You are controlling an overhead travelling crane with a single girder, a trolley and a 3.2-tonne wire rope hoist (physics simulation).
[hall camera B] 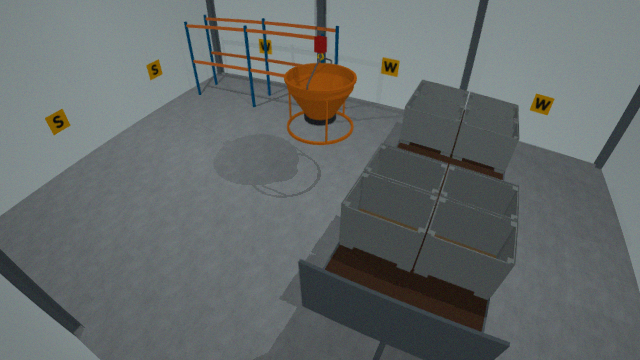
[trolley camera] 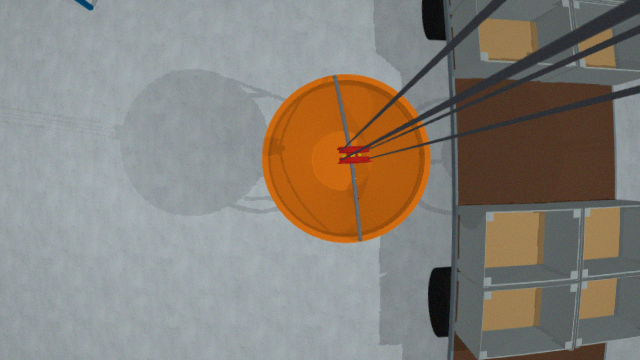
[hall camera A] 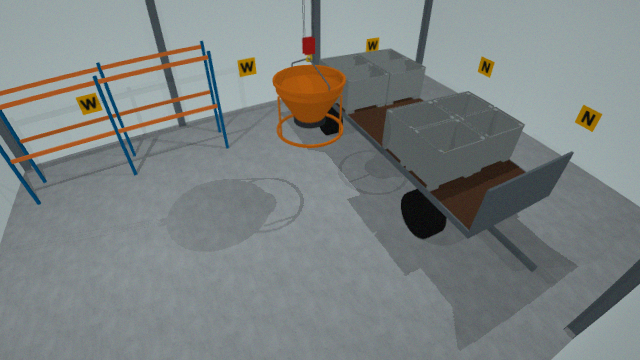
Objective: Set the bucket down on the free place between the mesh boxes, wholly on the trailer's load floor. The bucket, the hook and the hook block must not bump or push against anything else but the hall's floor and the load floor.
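The orange bucket [hall camera A: 310,92] [hall camera B: 320,92] [trolley camera: 300,165] hangs upright, clear of the hall floor, beside the trailer's long side. My hook [hall camera A: 309,59] [hall camera B: 321,57] holds its bail, under the red hook block [hall camera A: 308,45] [hall camera B: 320,44] [trolley camera: 354,149]; in the trolley view the block largely hides the hook. The brown load floor [hall camera A: 370,122] [hall camera B: 480,170] [trolley camera: 535,145] shows between two groups of grey mesh boxes [hall camera A: 410,145] [hall camera B: 385,220] [trolley camera: 467,240]. In the trolley view the bucket is left of this gap, roughly level with it, with floor visible between bucket and trailer edge.
The trailer's side edge [trolley camera: 454,150] lies right of the bucket. Wheels [hall camera A: 423,215] [trolley camera: 440,300] stand below it. A headboard [hall camera A: 522,192] [hall camera B: 400,315] rises at one end. A blue and orange rack [hall camera A: 115,125] [hall camera B: 249,65] stands along the W wall.
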